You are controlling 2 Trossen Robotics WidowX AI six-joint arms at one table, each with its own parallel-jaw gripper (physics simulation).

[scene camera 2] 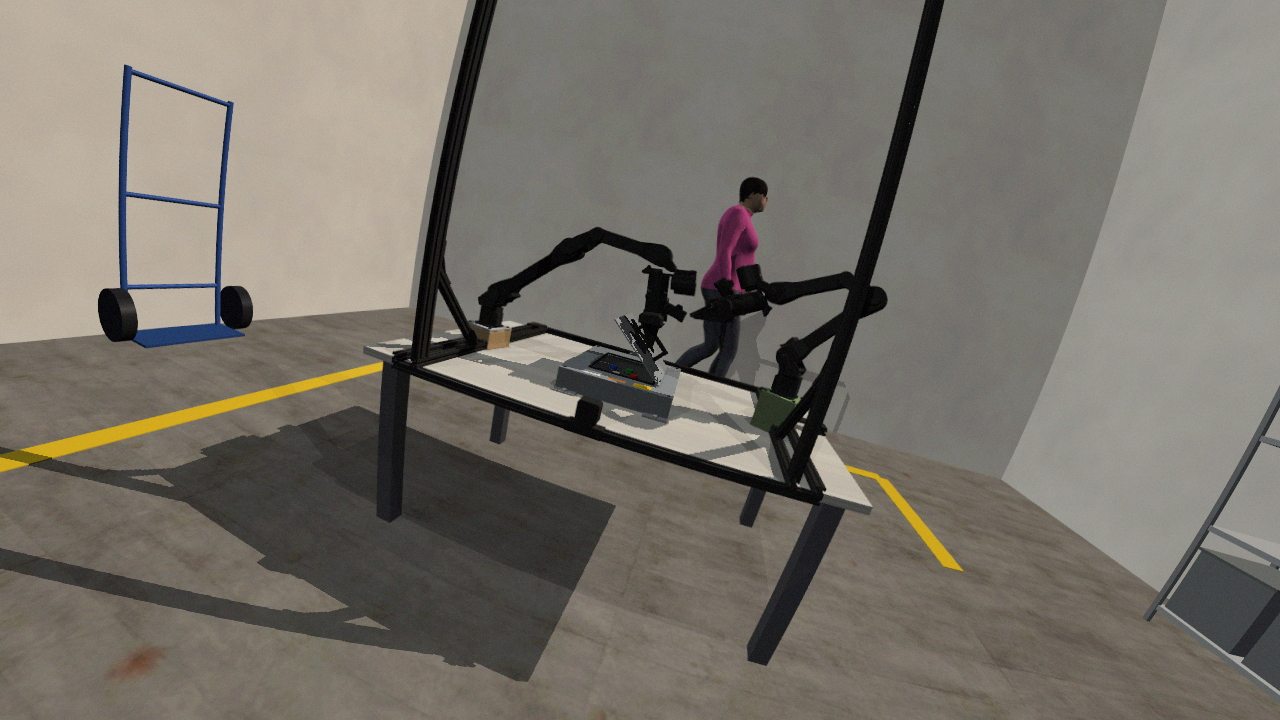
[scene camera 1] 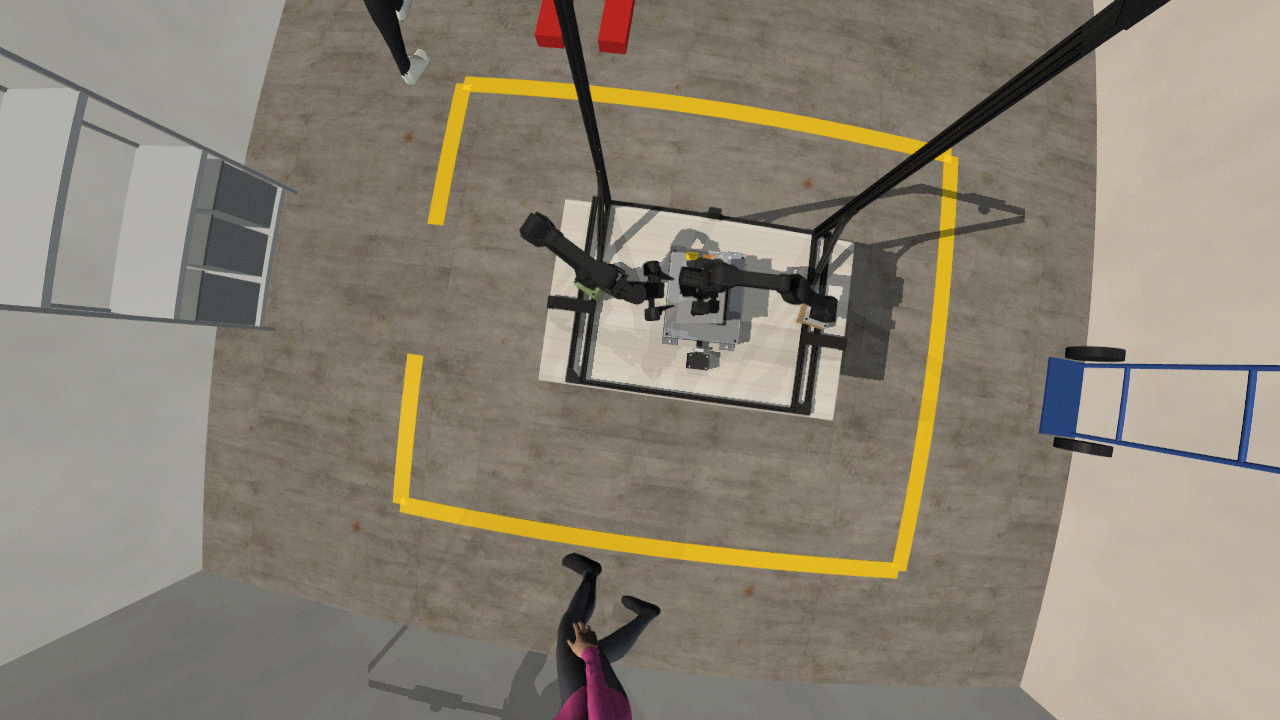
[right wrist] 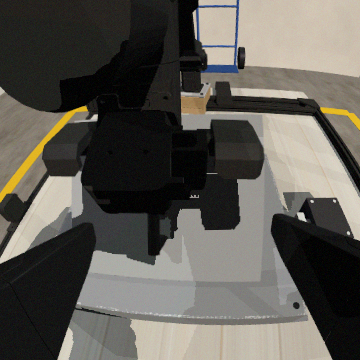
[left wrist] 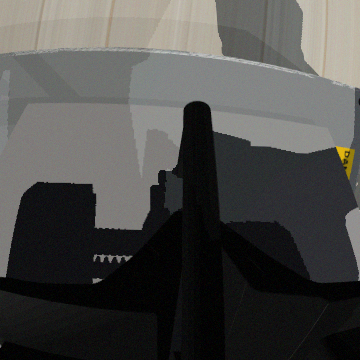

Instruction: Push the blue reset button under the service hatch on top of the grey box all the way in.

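A grey box (scene camera 1: 677, 332) (scene camera 2: 608, 390) stands on the table. In scene camera 2 its hatch (scene camera 2: 637, 338) stands tilted open, and the blue button (scene camera 2: 613, 368) shows on the dark panel under it. How far in the button sits cannot be told. The hatch (left wrist: 75, 150) (right wrist: 220, 260) shows its outer face in both wrist views. My left gripper (scene camera 2: 660, 342) is shut on a dark rod-like piece at the hatch, which looks like its handle (left wrist: 198, 145). My right gripper (scene camera 1: 668, 292) (scene camera 2: 697, 313) (right wrist: 184, 228) is open and empty, above and beside the hatch on its outer side.
A black motor-like block (scene camera 1: 702, 360) (right wrist: 327, 217) stands beside the box. Red and green buttons sit near the blue one. A black frame (scene camera 2: 698, 461) edges the table. My left arm (scene camera 1: 760, 279) reaches over the box. A person in pink (scene camera 2: 735, 241) stands behind the table.
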